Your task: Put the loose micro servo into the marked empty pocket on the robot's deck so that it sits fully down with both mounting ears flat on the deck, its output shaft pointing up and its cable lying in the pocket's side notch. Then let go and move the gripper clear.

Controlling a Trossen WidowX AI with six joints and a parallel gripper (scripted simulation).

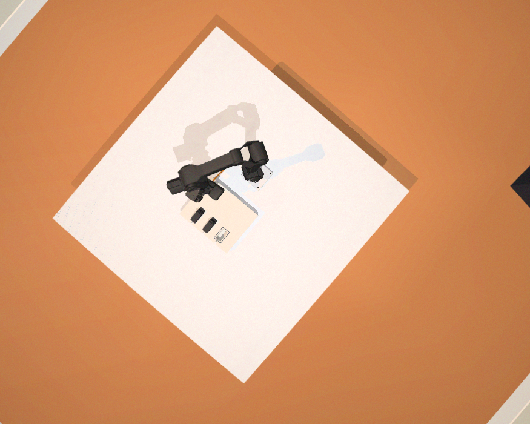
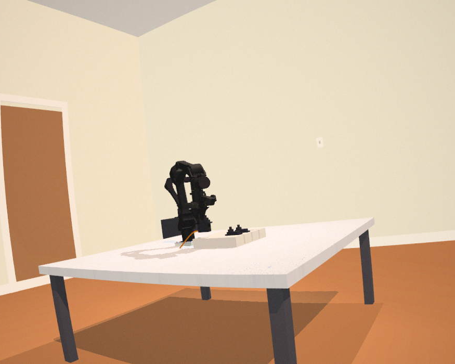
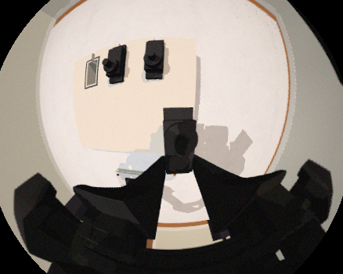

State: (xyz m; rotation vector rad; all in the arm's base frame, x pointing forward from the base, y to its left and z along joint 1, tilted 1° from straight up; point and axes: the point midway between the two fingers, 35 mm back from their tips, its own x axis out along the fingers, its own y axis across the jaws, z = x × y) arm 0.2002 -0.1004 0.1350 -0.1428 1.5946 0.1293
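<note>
Now: gripper tip 3 cm short of the cream deck, 12 cm to the right of it and 10 cm above it.
</note>
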